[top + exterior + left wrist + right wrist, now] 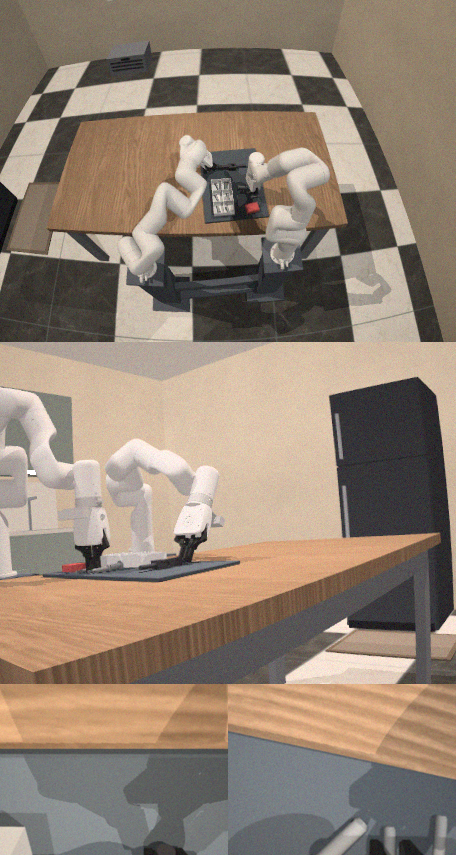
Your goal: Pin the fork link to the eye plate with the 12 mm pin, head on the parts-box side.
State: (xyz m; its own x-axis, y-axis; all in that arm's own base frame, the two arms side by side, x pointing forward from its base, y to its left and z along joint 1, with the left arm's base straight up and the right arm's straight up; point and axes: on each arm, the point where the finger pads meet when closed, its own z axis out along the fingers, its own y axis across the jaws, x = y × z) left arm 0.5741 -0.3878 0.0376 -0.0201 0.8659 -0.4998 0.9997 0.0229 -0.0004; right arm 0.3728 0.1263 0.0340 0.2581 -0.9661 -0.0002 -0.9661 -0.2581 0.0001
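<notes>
Now: left hand 60 mm to the left of the eye plate and 20 mm above it. The rest, counted from my left hand: dark mat (100 mm to the right, 100 mm behind, 30 mm below); then fork link (120 mm to the right, 20 mm below); then white parts box (200 mm behind, 30 mm to the right, 20 mm below).
</notes>
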